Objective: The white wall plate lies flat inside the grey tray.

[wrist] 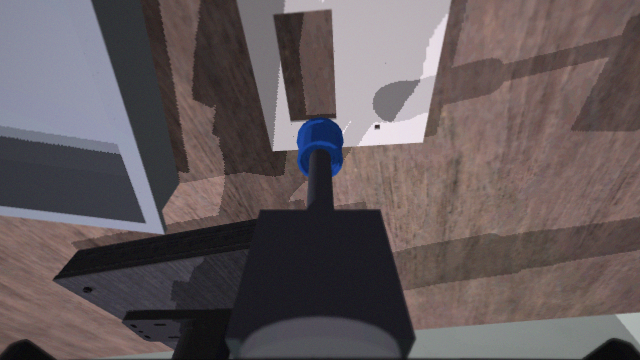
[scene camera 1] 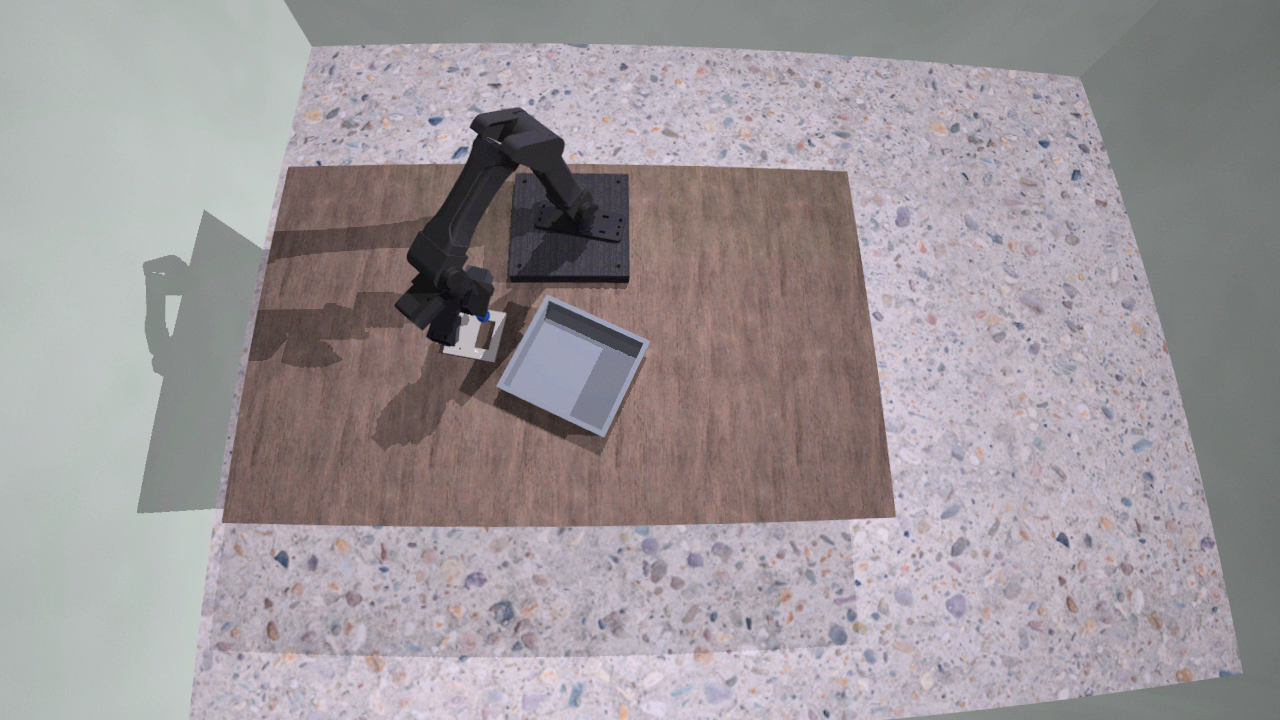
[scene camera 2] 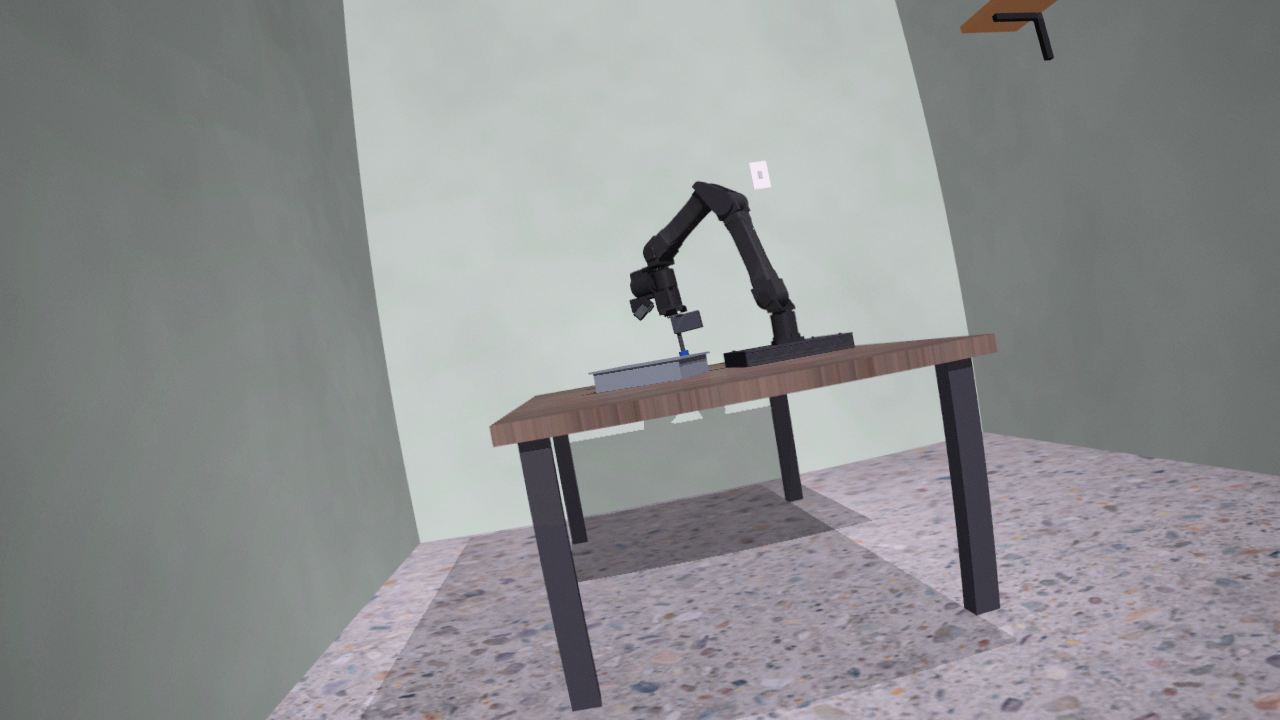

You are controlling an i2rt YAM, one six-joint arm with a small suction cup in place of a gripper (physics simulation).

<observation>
My suction cup (scene camera 2: 692, 320) carries nothing. The cup is 5 cm from the middle of a white wall plate (scene camera 1: 469, 327). A grey tray (scene camera 1: 570, 363) rests on the table.
The grey tray shows as well in the wrist view (wrist: 92, 147) and in scene camera 2 (scene camera 2: 677, 368). The white wall plate also shows in the wrist view (wrist: 385, 66). My suction cup also shows in the wrist view (wrist: 319, 130) and in scene camera 1 (scene camera 1: 481, 279). Scene camera 2 does not show the white wall plate, which is hidden by the grey tray.
</observation>
